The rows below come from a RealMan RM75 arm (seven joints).
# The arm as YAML. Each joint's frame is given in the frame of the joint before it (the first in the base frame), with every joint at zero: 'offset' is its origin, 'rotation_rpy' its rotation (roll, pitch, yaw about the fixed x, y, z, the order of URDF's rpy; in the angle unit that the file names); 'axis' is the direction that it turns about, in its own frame. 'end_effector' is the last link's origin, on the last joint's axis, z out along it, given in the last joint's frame.
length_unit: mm
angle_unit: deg
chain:
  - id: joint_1
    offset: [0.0, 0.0, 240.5]
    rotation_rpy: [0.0, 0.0, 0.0]
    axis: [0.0, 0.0, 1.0]
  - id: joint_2
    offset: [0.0, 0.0, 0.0]
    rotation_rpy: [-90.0, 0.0, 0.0]
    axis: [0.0, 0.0, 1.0]
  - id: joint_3
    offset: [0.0, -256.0, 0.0]
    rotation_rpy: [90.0, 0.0, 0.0]
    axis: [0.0, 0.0, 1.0]
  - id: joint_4
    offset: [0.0, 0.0, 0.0]
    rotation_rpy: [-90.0, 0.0, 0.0]
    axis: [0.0, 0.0, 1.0]
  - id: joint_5
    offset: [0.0, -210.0, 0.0]
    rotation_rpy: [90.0, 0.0, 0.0]
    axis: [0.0, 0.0, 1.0]
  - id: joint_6
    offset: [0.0, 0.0, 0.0]
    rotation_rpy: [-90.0, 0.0, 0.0]
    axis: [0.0, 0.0, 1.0]
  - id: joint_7
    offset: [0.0, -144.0, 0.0]
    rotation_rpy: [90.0, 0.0, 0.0]
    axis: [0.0, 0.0, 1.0]
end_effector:
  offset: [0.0, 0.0, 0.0]
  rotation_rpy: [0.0, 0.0, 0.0]
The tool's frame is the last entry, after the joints.
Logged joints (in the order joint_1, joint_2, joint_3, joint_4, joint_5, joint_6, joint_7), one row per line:
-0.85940, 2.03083, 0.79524, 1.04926, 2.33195, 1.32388, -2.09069
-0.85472, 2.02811, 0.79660, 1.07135, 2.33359, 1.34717, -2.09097
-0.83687, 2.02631, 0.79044, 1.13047, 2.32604, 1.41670, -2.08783
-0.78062, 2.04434, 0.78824, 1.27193, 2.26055, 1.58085, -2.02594
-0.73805, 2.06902, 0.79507, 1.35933, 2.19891, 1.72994, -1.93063
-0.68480, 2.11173, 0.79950, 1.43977, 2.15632, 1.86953, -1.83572
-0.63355, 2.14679, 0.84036, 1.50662, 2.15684, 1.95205, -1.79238
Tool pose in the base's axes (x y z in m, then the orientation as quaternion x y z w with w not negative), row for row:
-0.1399, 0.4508, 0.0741, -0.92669, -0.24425, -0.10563, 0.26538
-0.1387, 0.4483, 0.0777, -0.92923, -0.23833, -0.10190, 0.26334
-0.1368, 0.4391, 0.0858, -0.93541, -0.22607, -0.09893, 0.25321
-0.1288, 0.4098, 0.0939, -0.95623, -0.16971, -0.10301, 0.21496
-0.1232, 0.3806, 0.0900, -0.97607, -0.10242, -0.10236, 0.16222
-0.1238, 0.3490, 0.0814, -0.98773, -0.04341, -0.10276, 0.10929
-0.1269, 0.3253, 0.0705, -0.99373, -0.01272, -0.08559, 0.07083
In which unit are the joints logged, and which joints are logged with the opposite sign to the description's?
The joints are logged in radians. Opposite sign: joint_2.
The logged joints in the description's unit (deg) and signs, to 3 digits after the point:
-49.240, -116.358, 45.564, 60.118, 133.611, 75.853, -119.788
-48.972, -116.202, 45.642, 61.384, 133.705, 77.187, -119.804
-47.949, -116.099, 45.289, 64.771, 133.272, 81.171, -119.624
-44.726, -117.132, 45.163, 72.876, 129.520, 90.576, -116.078
-42.287, -118.546, 45.554, 77.884, 125.988, 99.118, -110.617
-39.236, -120.993, 45.808, 82.493, 123.548, 107.116, -105.179
-36.300, -123.002, 48.149, 86.323, 123.578, 111.844, -102.696

